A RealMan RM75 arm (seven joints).
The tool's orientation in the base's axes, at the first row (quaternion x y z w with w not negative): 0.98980 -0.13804 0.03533 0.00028
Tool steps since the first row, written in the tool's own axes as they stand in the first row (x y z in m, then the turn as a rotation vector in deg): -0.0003 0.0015 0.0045 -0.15 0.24 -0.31; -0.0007 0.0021 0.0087 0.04 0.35 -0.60; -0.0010 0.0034 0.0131 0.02 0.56 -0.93; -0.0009 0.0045 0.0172 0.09 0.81 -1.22; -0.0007 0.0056 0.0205 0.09 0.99 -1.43; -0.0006 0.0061 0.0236 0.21 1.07 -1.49; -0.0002 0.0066 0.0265 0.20 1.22 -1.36
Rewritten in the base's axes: -0.0004 -0.0014 -0.0045 -0.23 -0.19 0.30; -0.0006 -0.0019 -0.0087 -0.10 -0.34 0.60; -0.0010 -0.0031 -0.0132 -0.20 -0.53 0.92; -0.0009 -0.0043 -0.0173 -0.22 -0.79 1.22; -0.0008 -0.0054 -0.0205 -0.28 -0.96 1.42; -0.0006 -0.0059 -0.0236 -0.20 -1.07 1.49; -0.0001 -0.0066 -0.0265 -0.24 -1.21 1.36
